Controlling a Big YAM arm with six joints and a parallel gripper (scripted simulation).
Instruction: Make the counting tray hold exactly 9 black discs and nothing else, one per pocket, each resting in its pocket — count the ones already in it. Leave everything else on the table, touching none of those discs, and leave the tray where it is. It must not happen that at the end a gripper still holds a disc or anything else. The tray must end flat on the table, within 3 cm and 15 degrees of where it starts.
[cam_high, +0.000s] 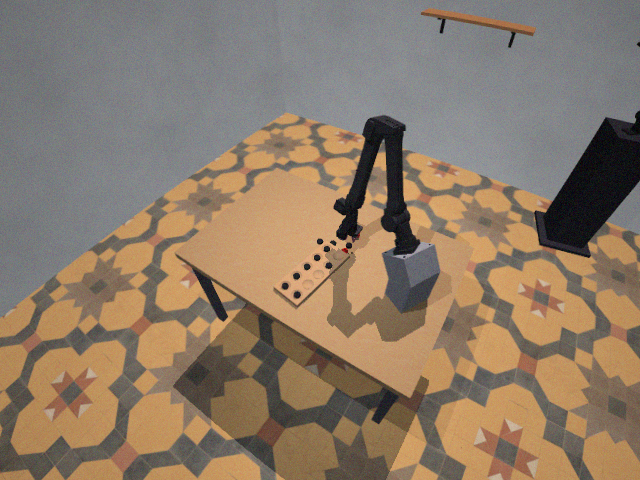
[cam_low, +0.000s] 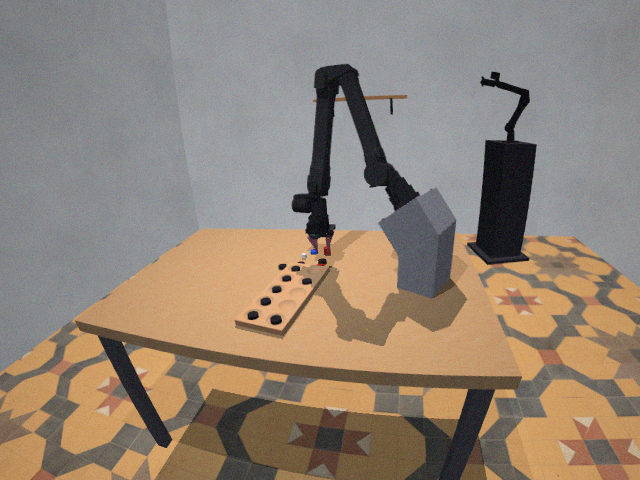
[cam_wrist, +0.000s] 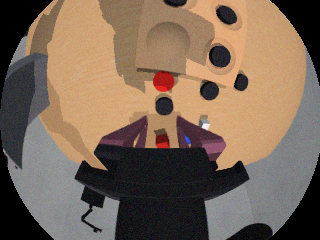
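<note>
Right now the red disc is 50 mm below my hand, 40 mm to the left of it and 10 mm ahead of it. The rest, counted from my hand: small white piece 80 mm ahead, 60 mm to the right, 50 mm below; then blue disc 100 mm to the right, 50 mm below, 40 mm ahead; then red cube 90 mm to the right, 40 mm below, 20 mm behind.
</note>
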